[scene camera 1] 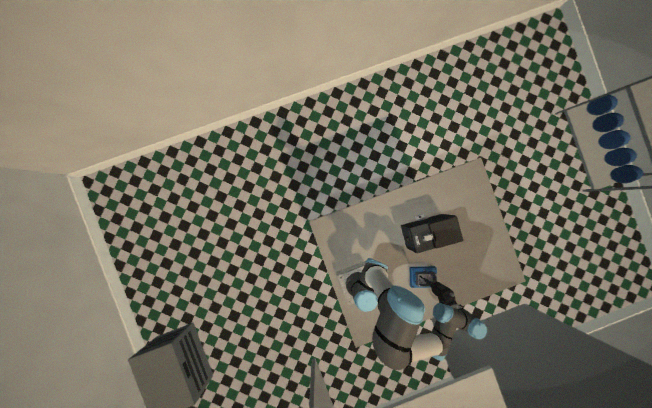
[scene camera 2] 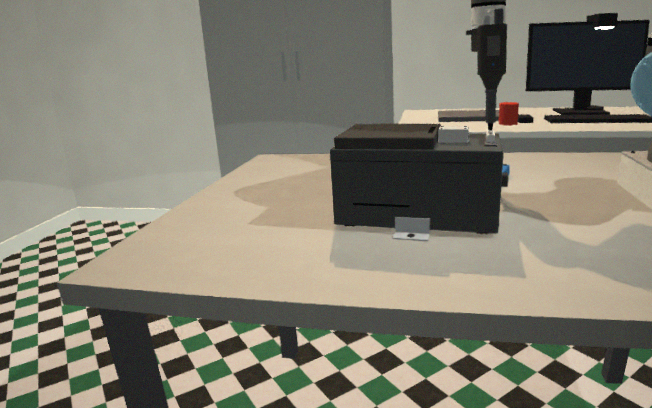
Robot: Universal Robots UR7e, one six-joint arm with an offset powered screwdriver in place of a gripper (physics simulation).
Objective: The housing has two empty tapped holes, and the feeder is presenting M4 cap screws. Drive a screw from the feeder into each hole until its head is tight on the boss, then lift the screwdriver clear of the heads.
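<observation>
The dark screw feeder point(scene camera 1: 447, 231) point(scene camera 2: 415, 190) stands on the table, with a small pale outlet block point(scene camera 1: 418, 241) point(scene camera 2: 490, 138) on its top. The small grey housing point(scene camera 1: 429, 275) sits in a blue holder point(scene camera 1: 414, 278) beside the feeder; part of the blue holder point(scene camera 2: 505, 169) shows past the feeder's edge in scene camera 2. My screwdriver point(scene camera 1: 424, 279) point(scene camera 2: 490, 127) has its bit over the housing in scene camera 1. In scene camera 2 it stands upright behind the feeder, which hides its tip. The holes, any screw heads and whether the bit bears a screw are too small or hidden to tell.
The arm's base and links point(scene camera 1: 397, 330) stand at the left of the table point(scene camera 1: 465, 187) point(scene camera 2: 250, 265) and reach past its edge. A small grey bracket point(scene camera 2: 412, 227) stands before the feeder. A second desk with a monitor point(scene camera 2: 585, 55) and red cup point(scene camera 2: 508, 113) is behind.
</observation>
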